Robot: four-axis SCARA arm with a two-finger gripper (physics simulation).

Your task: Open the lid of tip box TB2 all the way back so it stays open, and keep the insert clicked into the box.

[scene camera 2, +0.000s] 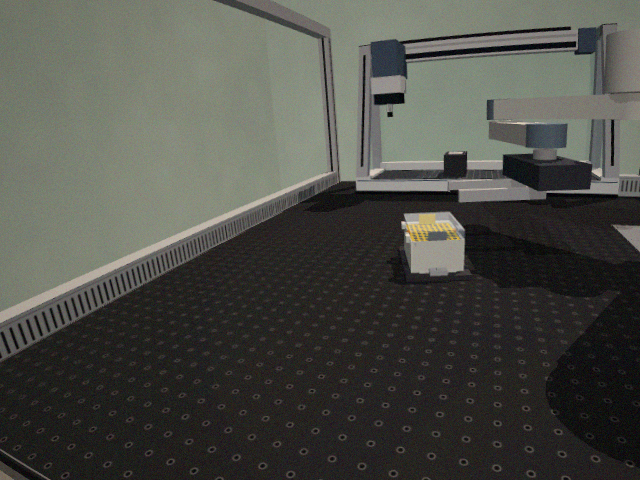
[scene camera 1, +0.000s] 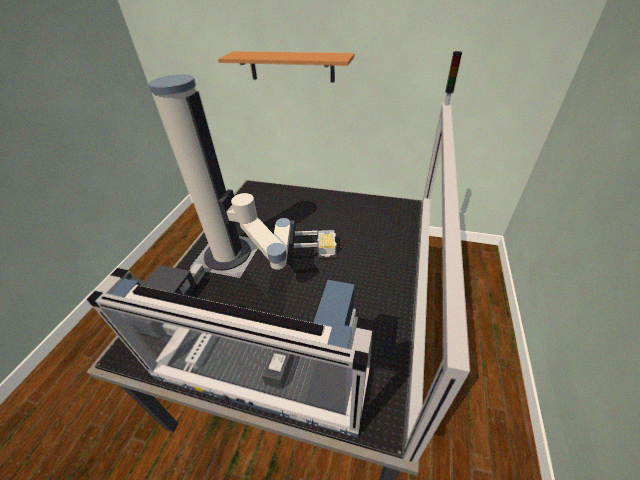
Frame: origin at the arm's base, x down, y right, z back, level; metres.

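Seen in the pictures: gripper, between the fingertips: (scene camera 2: 453,190) (scene camera 1: 317,238); arm's base, origin of its link: (scene camera 1: 228,255).
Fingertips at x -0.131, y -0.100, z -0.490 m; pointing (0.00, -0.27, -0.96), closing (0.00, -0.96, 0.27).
Offsets run from my fingertips to a thing's top centre. "spot": to the spot under its first point.
The tip box @(dx +0.040, dy -0.061, dz -0.031 m) (scene camera 1: 326,243) (scene camera 2: 434,257) is white and upright on a dark base; no TB2 marking is readable. Its clear lid @(spot: dx +0.041, dy -0.072, dz +0.011 m) (scene camera 2: 456,223) lies over the top and looks down or nearly down. The yellow perforated insert @(dx +0.043, dy -0.061, dz -0.031 m) (scene camera 1: 326,240) (scene camera 2: 421,232) shows through it and looks level in the box; whether it is clicked in cannot be told. My gripper (scene camera 1: 317,239) (scene camera 2: 453,190) is shut with nothing held, its two long pale fingers parallel with a gap. The fingertips are at the box's left edge in scene camera 1 and appear above and behind the lid in scene camera 2.
A gantry frame (scene camera 1: 232,315) (scene camera 2: 364,113) with a blue head (scene camera 1: 336,304) (scene camera 2: 388,59) stands at one table side, with a small dark block (scene camera 1: 275,376) (scene camera 2: 455,164) inside. A tall pale frame (scene camera 1: 451,232) (scene camera 2: 327,103) borders another side. The robot column (scene camera 1: 191,175) stands left in scene camera 1.
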